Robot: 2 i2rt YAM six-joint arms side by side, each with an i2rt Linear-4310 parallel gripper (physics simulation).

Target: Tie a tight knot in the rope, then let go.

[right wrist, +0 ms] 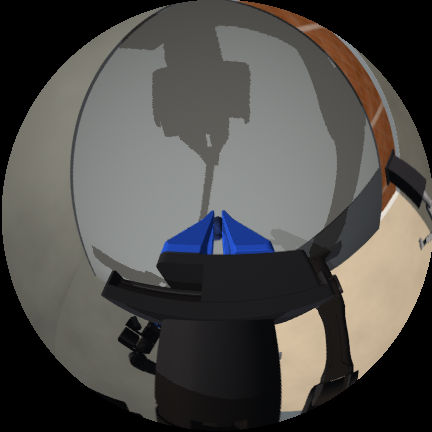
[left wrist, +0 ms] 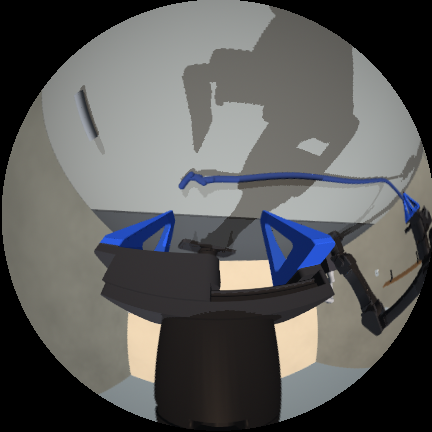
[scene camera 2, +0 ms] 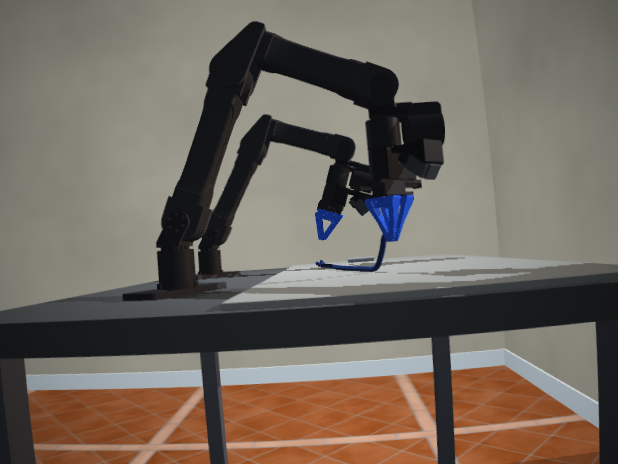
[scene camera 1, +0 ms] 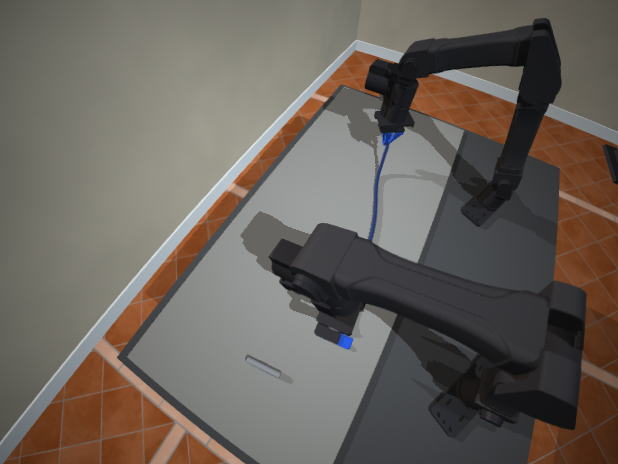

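Pixels of known places: left gripper, fingertip midpoint: (left wrist: 217, 214) (scene camera 2: 322, 239) (scene camera 1: 351, 315); right gripper, fingertip midpoint: (right wrist: 217, 215) (scene camera 2: 392, 241) (scene camera 1: 385, 144); left arm's base, origin of the base link: (left wrist: 207, 248) (scene camera 2: 210, 277) (scene camera 1: 468, 391); right arm's base, origin of the base link: (right wrist: 312, 260) (left wrist: 332, 238) (scene camera 2: 178, 293) (scene camera 1: 486, 203).
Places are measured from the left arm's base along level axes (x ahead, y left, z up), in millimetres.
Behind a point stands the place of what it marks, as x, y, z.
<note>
The blue rope (scene camera 1: 375, 200) {499, -154, 17} (scene camera 2: 345, 268) {460, -123, 13} (left wrist: 290, 176) {351, 37, 18} runs along the light mat, and one end rises into my right gripper (scene camera 1: 386, 143) {624, -298, 62} (scene camera 2: 392, 239) {624, -298, 62} (right wrist: 218, 213) {624, -298, 62}. The right fingers are shut on that end and hold it above the mat. A dark piece of the rope (right wrist: 217, 228) {621, -296, 78} shows between them. The other end lies on the mat with a small crook and a bump; I cannot tell whether it is a knot. My left gripper (scene camera 1: 345, 342) (scene camera 2: 323, 238) {290, 126, 82} (left wrist: 217, 214) {290, 126, 82} is open and empty, above the table near the crooked end. In scene camera 1 the left arm hides that end.
A short grey cylinder (scene camera 1: 263, 366) {316, 338, 21} (scene camera 2: 360, 259) {316, 332, 15} (left wrist: 87, 116) {314, 331, 16} lies on the light mat (scene camera 1: 210, 310) {495, 384, 8}, beyond the crooked rope end in the left wrist view. The dark strip of table (scene camera 1: 480, 250) {206, -302, 0} carries both arm bases. The left arm crosses over the mat in scene camera 1.
</note>
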